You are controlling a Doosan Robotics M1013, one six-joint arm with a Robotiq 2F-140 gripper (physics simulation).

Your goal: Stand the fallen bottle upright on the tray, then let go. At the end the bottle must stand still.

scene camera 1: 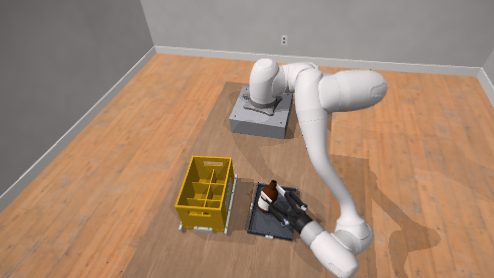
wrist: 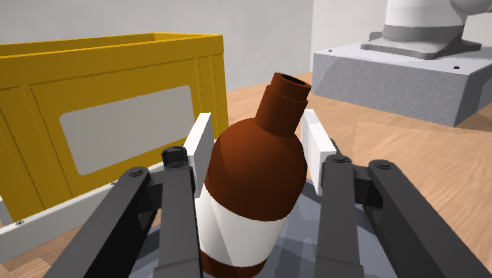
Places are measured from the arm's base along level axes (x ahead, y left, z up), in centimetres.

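Where they show: gripper, fingertip midpoint: [scene camera 1: 268, 188] [wrist: 256, 128]; arm's base, link origin: [scene camera 1: 263, 103] [wrist: 415, 49].
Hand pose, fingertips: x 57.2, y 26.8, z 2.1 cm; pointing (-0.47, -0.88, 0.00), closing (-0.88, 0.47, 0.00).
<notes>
Each offset is from my fingertips to the top centre of the thing.
The brown bottle {dx +0.7, dy +0.7, dz +4.2 cm} [scene camera 1: 268, 194] [wrist: 255, 170] with a white label is over the left part of the dark tray {dx +2.4, dy +3.5, dz -9.7 cm} [scene camera 1: 264, 227] [wrist: 302, 230]. Its neck leans to the right in both views, so it looks tilted. My gripper [scene camera 1: 274, 193] [wrist: 256, 128] is shut on the bottle, with one white pad on each side of its upper body. The gripper reaches in from the lower right in the scene view. The bottle's base is partly cut off in the wrist view, and whether it touches the tray cannot be told.
A yellow crate {dx +9.9, dy -24.9, dz +5.3 cm} [scene camera 1: 201, 215] [wrist: 40, 100] with compartments stands left of the tray, with pale rails {dx +6.8, dy -15.5, dz -9.3 cm} [scene camera 1: 231, 205] [wrist: 65, 212] at its foot. The grey robot base block [scene camera 1: 257, 126] [wrist: 385, 82] stands behind. The tray has raised edges.
</notes>
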